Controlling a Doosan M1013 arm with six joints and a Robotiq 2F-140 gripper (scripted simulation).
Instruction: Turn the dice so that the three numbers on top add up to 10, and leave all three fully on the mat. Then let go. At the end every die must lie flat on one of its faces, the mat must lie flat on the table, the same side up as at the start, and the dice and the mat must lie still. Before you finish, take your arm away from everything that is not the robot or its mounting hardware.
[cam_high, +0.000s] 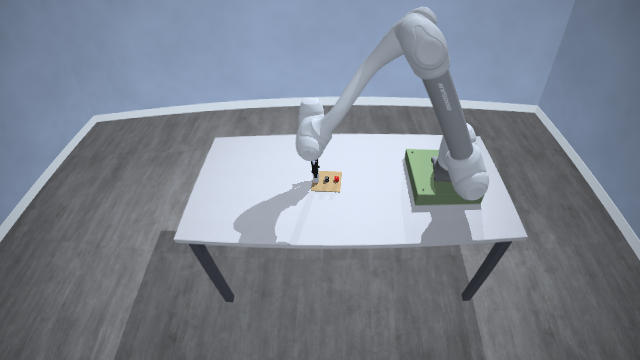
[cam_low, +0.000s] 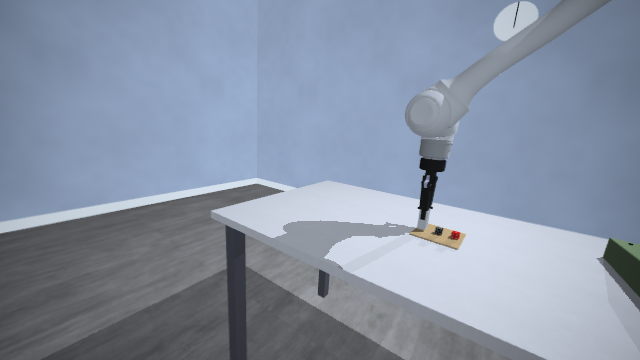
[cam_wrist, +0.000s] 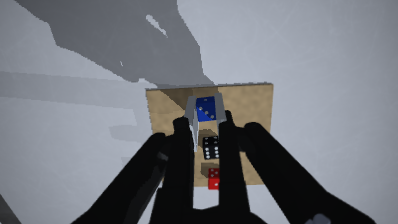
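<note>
The blue die is 20 mm below my hand. The rest, counted from my hand: black die: 50 mm behind, 10 mm to the right, 30 mm below; then tan mat: 50 mm behind, 10 mm to the right, 40 mm below; then red die: 100 mm behind, 10 mm to the right, 30 mm below.
</note>
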